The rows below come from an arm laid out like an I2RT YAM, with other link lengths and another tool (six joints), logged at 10 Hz.
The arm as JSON. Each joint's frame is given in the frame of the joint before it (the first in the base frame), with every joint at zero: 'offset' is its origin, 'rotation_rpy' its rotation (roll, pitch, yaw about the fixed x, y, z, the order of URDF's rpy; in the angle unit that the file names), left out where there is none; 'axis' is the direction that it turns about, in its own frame. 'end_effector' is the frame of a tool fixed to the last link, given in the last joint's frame.
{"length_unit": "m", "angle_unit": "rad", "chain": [
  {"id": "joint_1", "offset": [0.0, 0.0, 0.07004], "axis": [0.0, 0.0, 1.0]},
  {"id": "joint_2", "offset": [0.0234, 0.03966, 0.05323], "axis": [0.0, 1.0, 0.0]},
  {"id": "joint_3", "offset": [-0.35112, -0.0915, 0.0], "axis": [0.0, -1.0, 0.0]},
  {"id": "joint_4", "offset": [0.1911, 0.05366, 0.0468], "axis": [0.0, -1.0, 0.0]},
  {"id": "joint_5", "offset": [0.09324, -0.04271, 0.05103], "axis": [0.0, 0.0, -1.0]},
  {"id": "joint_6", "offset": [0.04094, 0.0, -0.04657], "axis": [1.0, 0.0, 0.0]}
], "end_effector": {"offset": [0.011, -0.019, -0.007], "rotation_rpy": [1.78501, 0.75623, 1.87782]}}
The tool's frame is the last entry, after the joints.
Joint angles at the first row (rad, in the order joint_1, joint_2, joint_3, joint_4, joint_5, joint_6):
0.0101, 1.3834, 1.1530, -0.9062, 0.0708, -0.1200
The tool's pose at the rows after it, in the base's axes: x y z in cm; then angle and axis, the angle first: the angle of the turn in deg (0 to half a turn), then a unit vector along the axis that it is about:
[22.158, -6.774, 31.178, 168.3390, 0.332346, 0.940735, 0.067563]
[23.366, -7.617, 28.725, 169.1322, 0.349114, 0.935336, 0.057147]
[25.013, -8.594, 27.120, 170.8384, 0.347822, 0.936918, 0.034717]
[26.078, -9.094, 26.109, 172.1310, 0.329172, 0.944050, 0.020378]
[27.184, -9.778, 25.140, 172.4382, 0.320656, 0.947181, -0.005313]
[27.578, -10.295, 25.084, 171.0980, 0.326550, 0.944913, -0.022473]
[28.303, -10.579, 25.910, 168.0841, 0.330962, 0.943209, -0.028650]
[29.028, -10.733, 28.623, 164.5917, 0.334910, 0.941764, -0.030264]
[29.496, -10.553, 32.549, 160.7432, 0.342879, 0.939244, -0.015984]
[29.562, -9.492, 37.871, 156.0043, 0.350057, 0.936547, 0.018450]
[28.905, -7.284, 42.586, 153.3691, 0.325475, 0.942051, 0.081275]
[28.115, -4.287, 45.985, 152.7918, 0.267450, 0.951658, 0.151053]
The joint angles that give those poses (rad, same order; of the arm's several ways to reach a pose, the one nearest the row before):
-0.0147, 1.4200, 1.0427, -0.7837, 0.0761, -0.1200
-0.0471, 1.4853, 0.9711, -0.6674, 0.0879, -0.1211
-0.0776, 1.5673, 0.9665, -0.6182, 0.1085, -0.1631
-0.0914, 1.6176, 0.9665, -0.5903, 0.1146, -0.2207
-0.1051, 1.6688, 0.9665, -0.5507, 0.1528, -0.2638
-0.1154, 1.6806, 0.9668, -0.5220, 0.1898, -0.2718
-0.1185, 1.6779, 0.9920, -0.5003, 0.2131, -0.2741
-0.1181, 1.6523, 1.0889, -0.5637, 0.2302, -0.2737
-0.1112, 1.6177, 1.2339, -0.6758, 0.2256, -0.2512
-0.0799, 1.5799, 1.4383, -0.8318, 0.2043, -0.1974
-0.0200, 1.5478, 1.6329, -0.9863, 0.1245, -0.1535
0.0673, 1.5280, 1.7851, -1.1003, 0.0200, -0.1345

